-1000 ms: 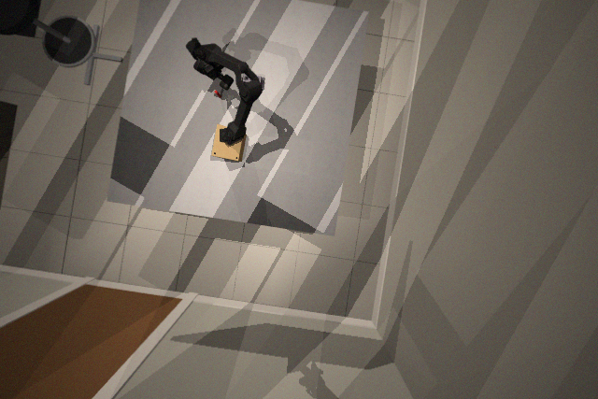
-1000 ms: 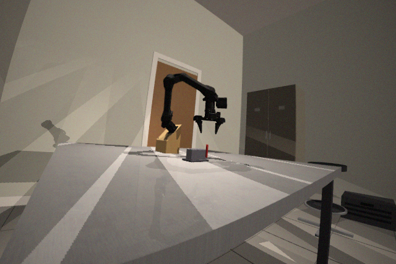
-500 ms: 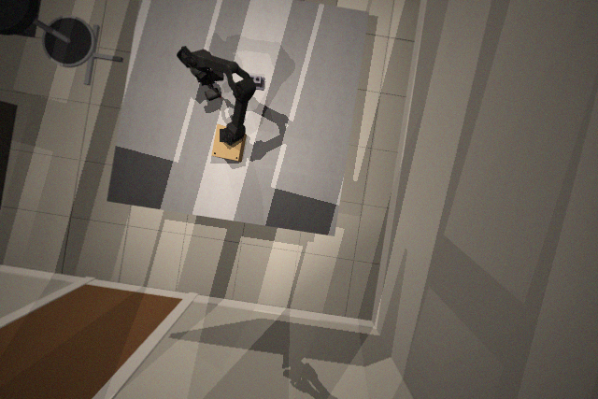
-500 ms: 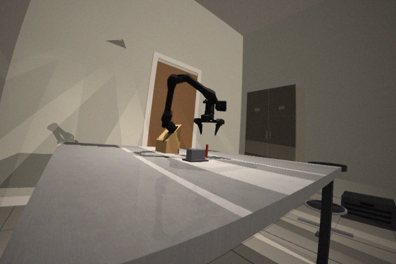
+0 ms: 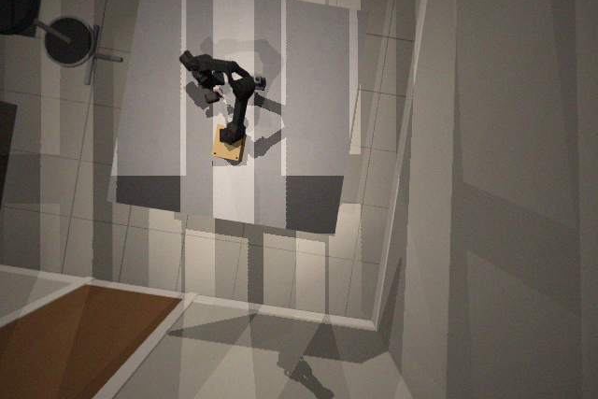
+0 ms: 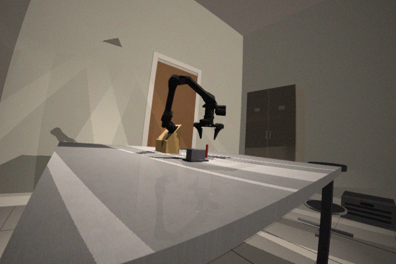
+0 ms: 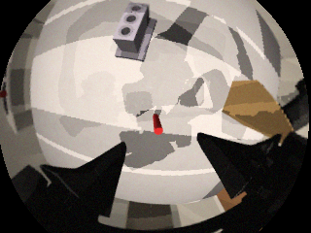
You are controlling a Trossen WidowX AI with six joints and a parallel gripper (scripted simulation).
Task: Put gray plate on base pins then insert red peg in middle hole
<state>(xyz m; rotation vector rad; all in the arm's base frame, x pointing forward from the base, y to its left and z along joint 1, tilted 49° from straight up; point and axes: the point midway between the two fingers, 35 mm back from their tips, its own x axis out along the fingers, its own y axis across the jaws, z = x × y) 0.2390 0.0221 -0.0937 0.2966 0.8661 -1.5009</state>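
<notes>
My gripper tip is 70 mm above the red peg. From my gripper tip the other things lie so: gray plate (90 mm ahead, 180 mm to the right, 70 mm below).
</notes>
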